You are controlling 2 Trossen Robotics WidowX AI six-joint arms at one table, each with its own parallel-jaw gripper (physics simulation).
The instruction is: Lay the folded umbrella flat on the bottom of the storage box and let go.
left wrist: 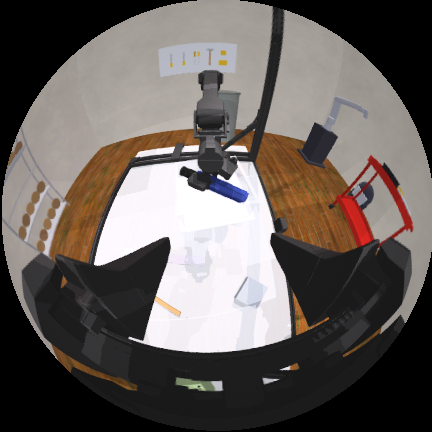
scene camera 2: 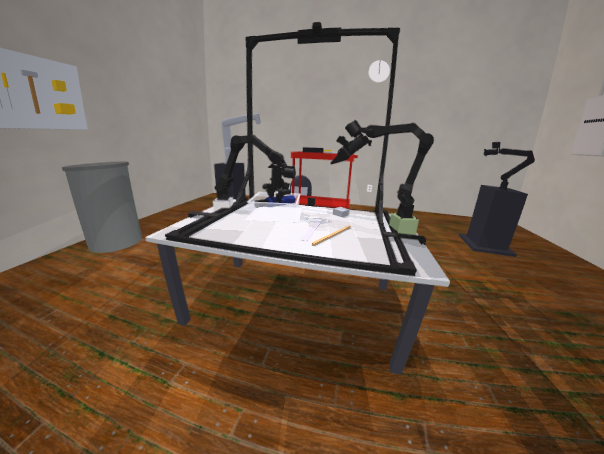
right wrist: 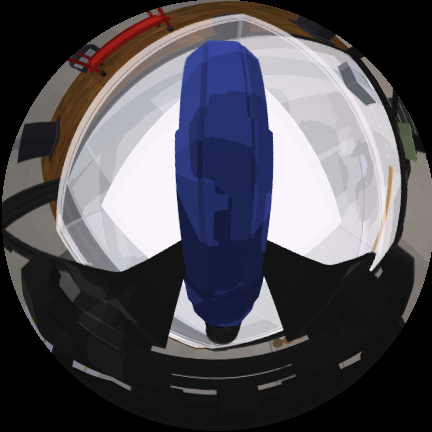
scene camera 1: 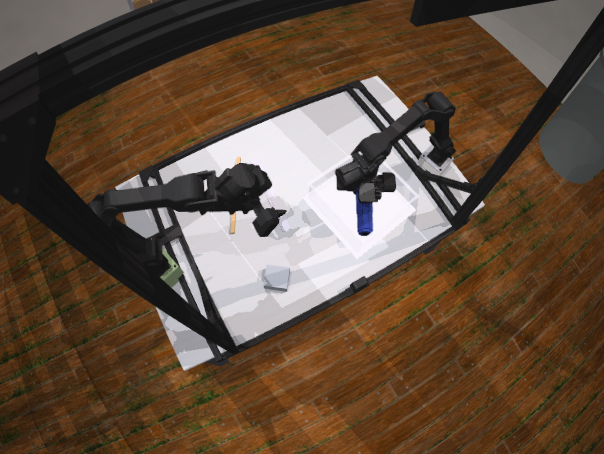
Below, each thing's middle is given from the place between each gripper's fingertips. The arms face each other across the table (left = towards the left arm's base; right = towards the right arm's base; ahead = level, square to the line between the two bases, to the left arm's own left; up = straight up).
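Labels:
My left hand: 29 cm above small grey block point(right wrist: 354, 81), 10 cm past it, 6 cm to the right of it. Storage box point(scene camera 1: 339, 207), from my left hand: 26 cm below, 3 cm ahead, 30 cm to the right.
Small grey block, from my right hand: 40 mm below, 130 mm behind, 370 mm to the left. Storage box: 10 mm below my right hand.

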